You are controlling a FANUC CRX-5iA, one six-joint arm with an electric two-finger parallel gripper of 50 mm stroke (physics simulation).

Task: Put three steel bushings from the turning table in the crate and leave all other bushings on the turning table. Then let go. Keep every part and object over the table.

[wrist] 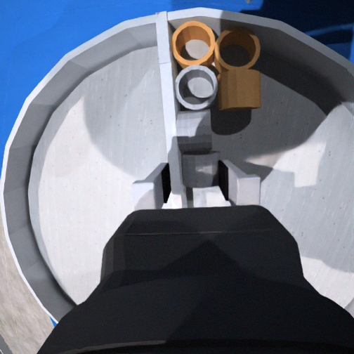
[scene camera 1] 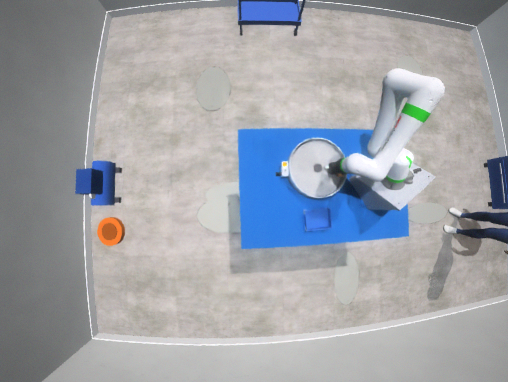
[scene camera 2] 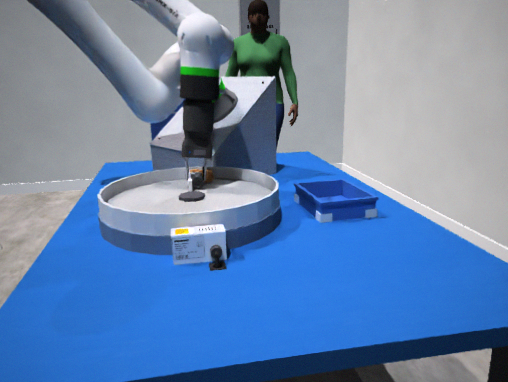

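Pixels of known places: gripper, fingertip midpoint: [scene camera 1: 331,169] [scene camera 2: 195,179]; arm's base, origin of the base link: [scene camera 1: 393,181] [scene camera 2: 218,108].
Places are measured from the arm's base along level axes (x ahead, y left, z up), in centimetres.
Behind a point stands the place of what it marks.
Note:
The turning table [scene camera 1: 300,186] {x 57.7, y -12.1, z -17.2 cm} [scene camera 2: 150,220] {x 59.0, y -34.3, z -15.5 cm} [wrist: 75,200] has a thin upright divider [wrist: 164,80]. To the right of the divider in the wrist view are an upright steel bushing [wrist: 197,105], a second steel bushing [wrist: 194,124] on its side and a third steel bushing [wrist: 201,170] on its side. Three bronze bushings [wrist: 187,32] [wrist: 240,36] [wrist: 240,90] are at the top. My gripper [scene camera 1: 330,168] {x 33.7, y -18.4, z -14.9 cm} [scene camera 2: 196,179] {x 33.7, y -18.4, z -14.9 cm} [wrist: 194,174] is shut on the third steel bushing, with the divider also between its fingers. The blue crate [scene camera 1: 318,230] {x 52.4, y 20.0, z -18.5 cm} [scene camera 2: 345,209] {x 59.2, y 10.9, z -19.9 cm} shows a bare inside.
A white box [scene camera 1: 284,169] {x 65.6, y -26.0, z -16.7 cm} [scene camera 2: 189,246] {x 66.6, y -28.8, z -19.1 cm} and a small black camera-like device [scene camera 2: 216,252] {x 69.5, y -24.5, z -19.9 cm} stand beside the turning table. A dark round hub [scene camera 1: 317,168] {x 42.8, y -21.2, z -16.4 cm} [scene camera 2: 191,196] {x 43.6, y -22.1, z -16.4 cm} is at its centre. The grey robot pedestal [scene camera 1: 400,197] {x 3.7, y 10.5, z 6.9 cm} [scene camera 2: 250,135] {x 13.3, y 5.9, z -7.8 cm} stands behind it on the blue table [scene camera 1: 270,225] {x 83.9, y 9.1, z -22.5 cm} [scene camera 2: 300,300] {x 86.9, y -16.6, z -22.5 cm}.

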